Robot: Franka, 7 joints.
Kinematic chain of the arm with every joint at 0, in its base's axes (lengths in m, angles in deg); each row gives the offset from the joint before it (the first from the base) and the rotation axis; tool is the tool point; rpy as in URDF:
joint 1: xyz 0 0 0.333 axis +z
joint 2: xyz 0 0 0 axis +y
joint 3: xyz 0 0 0.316 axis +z
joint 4: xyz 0.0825 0 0 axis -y
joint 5: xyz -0.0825 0 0.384 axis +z
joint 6: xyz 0 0 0 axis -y
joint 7: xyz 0.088 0 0 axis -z
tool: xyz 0 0 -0.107 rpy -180 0 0
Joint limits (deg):
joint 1: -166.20..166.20
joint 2: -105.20..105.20
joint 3: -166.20..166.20
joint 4: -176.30..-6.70
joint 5: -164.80..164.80
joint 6: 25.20..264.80
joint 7: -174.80..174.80
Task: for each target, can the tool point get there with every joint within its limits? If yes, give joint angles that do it. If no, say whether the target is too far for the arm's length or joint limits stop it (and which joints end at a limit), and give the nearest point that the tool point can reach.
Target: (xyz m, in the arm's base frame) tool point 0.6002 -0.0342 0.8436
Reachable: yes | joints -65.53 29.07 93.68 -76.51 23.11 174.82 60.28
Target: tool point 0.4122 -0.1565 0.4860
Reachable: yes | joints 60.28 -77.09 -75.96 -140.24 76.12 116.95 -70.61
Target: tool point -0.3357 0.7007 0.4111
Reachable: yes | joints -108.25 -76.93 -99.99 -69.03 71.27 121.21 90.20
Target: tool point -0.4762 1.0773 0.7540
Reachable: no: too far | nearest point -0.3266 0.7389 0.6217 | short by 0.393 m
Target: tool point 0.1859 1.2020 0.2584
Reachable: no: too far | nearest point 0.1309 0.8462 0.2805 | short by 0.361 m
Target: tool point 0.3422 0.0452 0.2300
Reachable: yes | joints 66.10 42.85 -55.71 -126.05 0.38 49.10 -115.13
